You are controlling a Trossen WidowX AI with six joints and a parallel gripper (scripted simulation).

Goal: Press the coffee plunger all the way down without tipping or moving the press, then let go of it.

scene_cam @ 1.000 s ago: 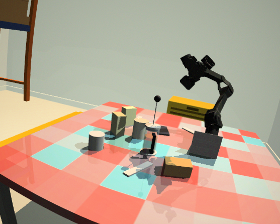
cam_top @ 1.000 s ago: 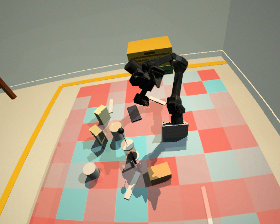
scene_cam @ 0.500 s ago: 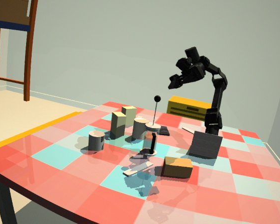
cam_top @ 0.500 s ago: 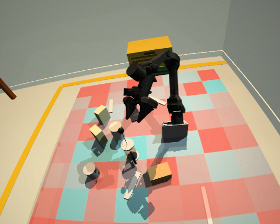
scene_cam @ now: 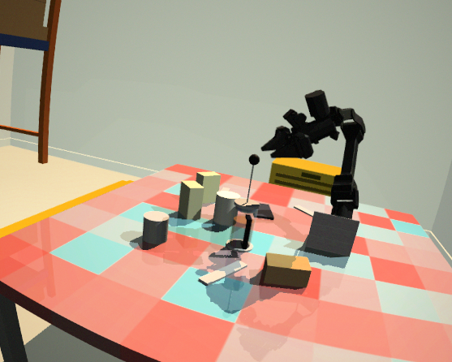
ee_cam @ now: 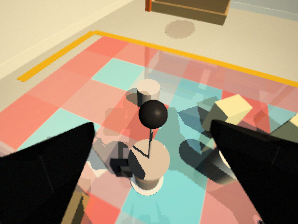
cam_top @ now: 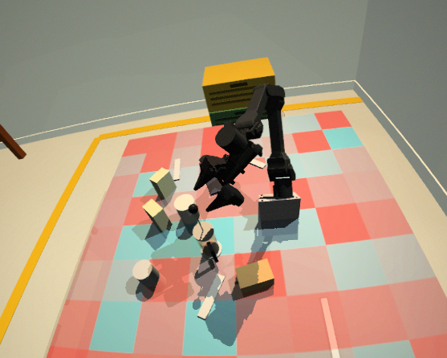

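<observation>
Now: the coffee press 150 mm below my gripper tip, 20 mm to the left of it and 20 mm ahead of it. From my gripper tip the other things lie so: orange box (260 mm below, 130 mm to the left, 130 mm behind); then grey cylinder (250 mm below, 250 mm ahead, 110 mm to the left).
</observation>
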